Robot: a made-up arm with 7 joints. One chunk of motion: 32 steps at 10 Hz.
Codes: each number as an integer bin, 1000 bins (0 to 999) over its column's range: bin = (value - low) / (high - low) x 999, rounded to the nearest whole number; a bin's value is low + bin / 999 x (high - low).
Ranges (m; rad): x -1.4..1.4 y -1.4..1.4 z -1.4..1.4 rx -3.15..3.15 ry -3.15..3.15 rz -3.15..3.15
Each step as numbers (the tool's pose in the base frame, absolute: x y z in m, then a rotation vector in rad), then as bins.
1 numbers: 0.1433 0.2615 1.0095 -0.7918 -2.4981 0.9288
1 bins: 551 593 860 374 103 647
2 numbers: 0.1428 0.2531 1.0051 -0.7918 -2.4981 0.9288
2 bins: 550 590 858 374 103 647
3 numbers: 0.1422 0.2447 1.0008 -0.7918 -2.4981 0.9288
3 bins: 550 587 857 374 103 647
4 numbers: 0.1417 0.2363 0.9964 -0.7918 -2.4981 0.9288
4 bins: 550 584 855 374 103 647
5 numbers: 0.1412 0.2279 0.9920 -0.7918 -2.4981 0.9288
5 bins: 550 581 853 374 103 647
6 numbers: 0.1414 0.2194 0.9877 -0.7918 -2.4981 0.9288
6 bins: 550 578 852 374 103 647
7 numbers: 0.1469 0.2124 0.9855 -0.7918 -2.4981 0.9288
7 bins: 552 575 851 374 103 647
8 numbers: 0.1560 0.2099 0.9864 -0.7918 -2.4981 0.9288
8 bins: 555 574 851 374 103 647
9 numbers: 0.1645 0.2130 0.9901 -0.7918 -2.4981 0.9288
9 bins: 558 575 853 374 103 647
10 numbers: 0.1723 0.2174 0.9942 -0.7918 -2.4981 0.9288
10 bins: 561 577 854 374 103 647
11 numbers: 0.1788 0.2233 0.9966 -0.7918 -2.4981 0.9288
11 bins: 563 579 855 374 103 647
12 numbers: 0.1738 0.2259 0.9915 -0.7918 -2.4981 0.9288
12 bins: 562 580 853 374 103 647
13 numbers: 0.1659 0.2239 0.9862 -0.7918 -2.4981 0.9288
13 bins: 559 579 851 374 103 647
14 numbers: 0.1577 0.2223 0.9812 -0.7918 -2.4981 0.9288
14 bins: 556 579 850 374 103 647
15 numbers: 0.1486 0.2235 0.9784 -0.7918 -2.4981 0.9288
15 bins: 553 579 849 374 103 647
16 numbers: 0.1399 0.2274 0.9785 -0.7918 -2.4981 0.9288
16 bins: 549 581 849 374 103 647
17 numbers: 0.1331 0.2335 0.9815 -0.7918 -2.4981 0.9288
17 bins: 547 583 850 374 103 647
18 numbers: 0.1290 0.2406 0.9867 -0.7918 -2.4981 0.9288
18 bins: 546 585 852 374 103 647
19 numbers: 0.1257 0.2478 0.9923 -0.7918 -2.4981 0.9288
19 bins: 544 588 854 374 103 647
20 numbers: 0.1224 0.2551 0.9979 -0.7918 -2.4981 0.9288
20 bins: 543 591 856 374 103 647
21 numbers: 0.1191 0.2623 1.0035 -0.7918 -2.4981 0.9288
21 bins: 542 593 858 374 103 647
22 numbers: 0.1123 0.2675 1.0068 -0.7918 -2.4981 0.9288
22 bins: 540 595 859 374 103 647
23 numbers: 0.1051 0.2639 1.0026 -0.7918 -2.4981 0.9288
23 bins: 537 594 857 374 103 647
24 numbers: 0.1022 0.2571 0.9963 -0.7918 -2.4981 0.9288
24 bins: 536 591 855 374 103 647
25 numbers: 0.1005 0.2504 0.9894 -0.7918 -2.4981 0.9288
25 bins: 535 589 853 374 103 647
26 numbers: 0.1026 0.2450 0.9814 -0.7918 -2.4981 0.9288
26 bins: 536 587 850 374 103 647
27 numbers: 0.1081 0.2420 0.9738 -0.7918 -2.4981 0.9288
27 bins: 538 586 847 374 103 647
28 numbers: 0.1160 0.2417 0.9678 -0.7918 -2.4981 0.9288
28 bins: 541 586 845 374 103 647
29 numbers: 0.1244 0.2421 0.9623 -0.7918 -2.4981 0.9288
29 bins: 544 586 843 374 103 647
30 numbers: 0.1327 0.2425 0.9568 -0.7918 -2.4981 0.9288
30 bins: 547 586 841 374 103 647
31 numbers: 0.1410 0.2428 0.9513 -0.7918 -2.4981 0.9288
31 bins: 550 586 839 374 103 647
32 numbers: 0.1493 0.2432 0.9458 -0.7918 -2.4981 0.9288
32 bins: 553 586 837 374 103 647
